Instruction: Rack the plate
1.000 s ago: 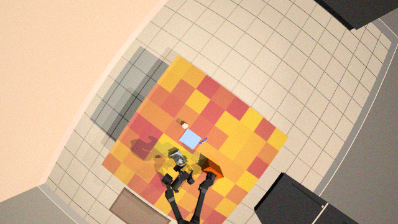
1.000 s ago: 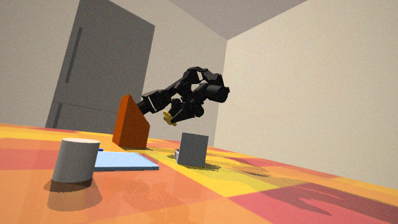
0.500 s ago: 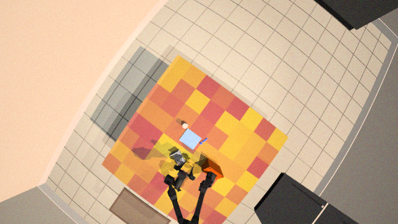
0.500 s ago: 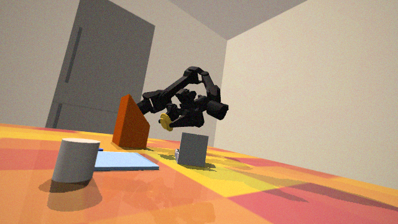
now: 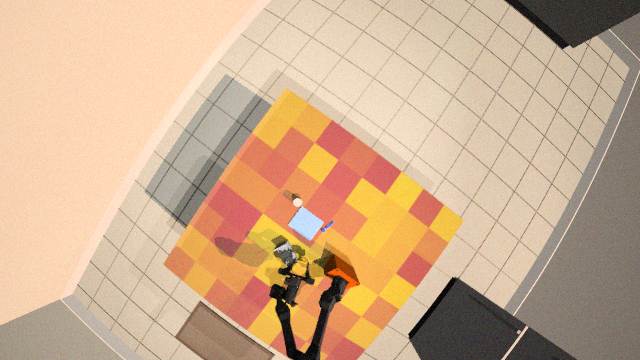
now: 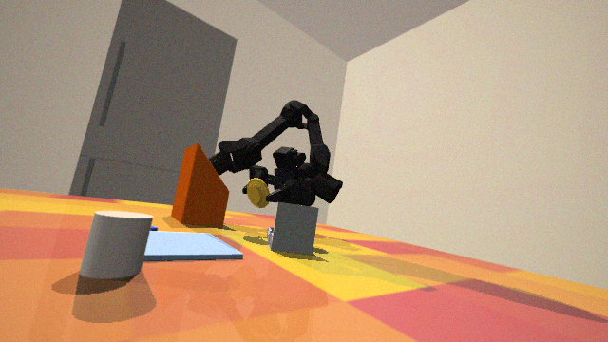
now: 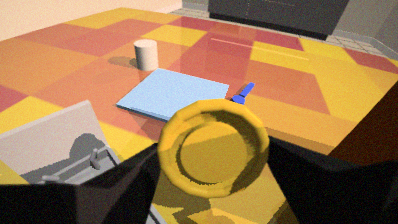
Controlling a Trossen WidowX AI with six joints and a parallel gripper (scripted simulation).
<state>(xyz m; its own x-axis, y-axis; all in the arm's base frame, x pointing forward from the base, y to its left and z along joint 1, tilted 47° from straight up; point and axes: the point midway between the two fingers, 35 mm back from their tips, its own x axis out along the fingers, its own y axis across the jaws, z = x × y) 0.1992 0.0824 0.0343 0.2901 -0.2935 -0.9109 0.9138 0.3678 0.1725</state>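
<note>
Right now the dish rack is 7 cm ahead of my gripper tip, 5 cm to the left of it and 6 cm below it. Also, from my gripper tip: yellow plate: 1 cm to the left; then light blue mat: 9 cm ahead, 14 cm to the right, 8 cm below; then blue spoon: 1 cm behind, 19 cm to the right, 8 cm below.
</note>
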